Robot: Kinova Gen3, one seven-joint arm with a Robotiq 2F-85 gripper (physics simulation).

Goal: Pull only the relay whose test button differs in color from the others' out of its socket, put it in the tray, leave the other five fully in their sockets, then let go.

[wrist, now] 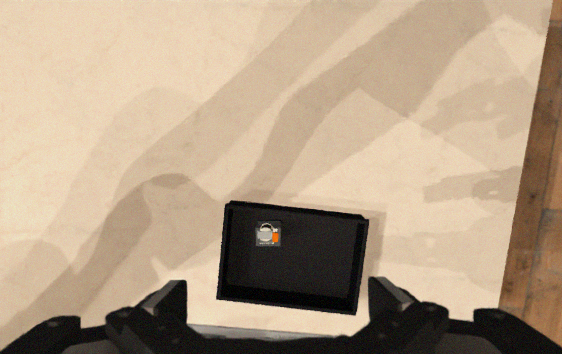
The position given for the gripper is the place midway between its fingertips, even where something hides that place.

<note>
In view: the gripper (278, 298) and a black tray (315, 257).
</note>
